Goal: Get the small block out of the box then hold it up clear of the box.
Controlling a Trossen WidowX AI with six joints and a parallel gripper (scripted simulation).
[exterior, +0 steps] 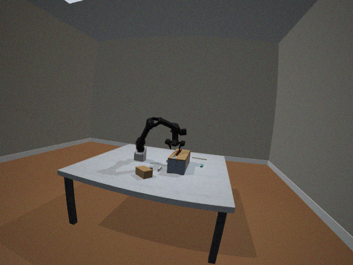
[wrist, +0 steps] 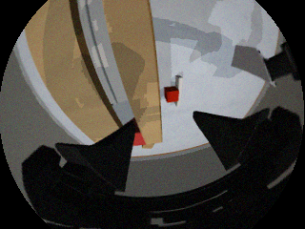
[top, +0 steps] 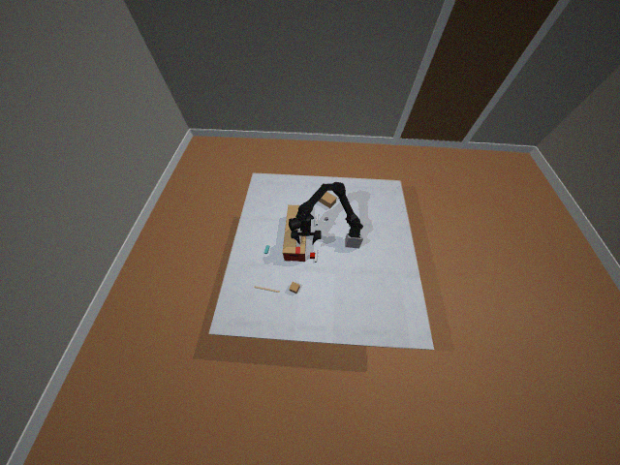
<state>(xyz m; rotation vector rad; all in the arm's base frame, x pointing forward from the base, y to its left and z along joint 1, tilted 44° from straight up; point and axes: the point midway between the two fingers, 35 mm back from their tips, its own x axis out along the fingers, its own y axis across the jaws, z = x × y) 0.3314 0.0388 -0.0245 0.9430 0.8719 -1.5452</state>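
My gripper tip is 40 mm past the red block, 30 mm to the right of it and 110 mm above it. The rest, counted from my gripper tip: tan cube (80 mm ahead, 250 mm to the left, 110 mm below); long box (30 mm ahead, 130 mm to the right, 70 mm below); teal piece (280 mm ahead, 30 mm to the right, 120 mm below).
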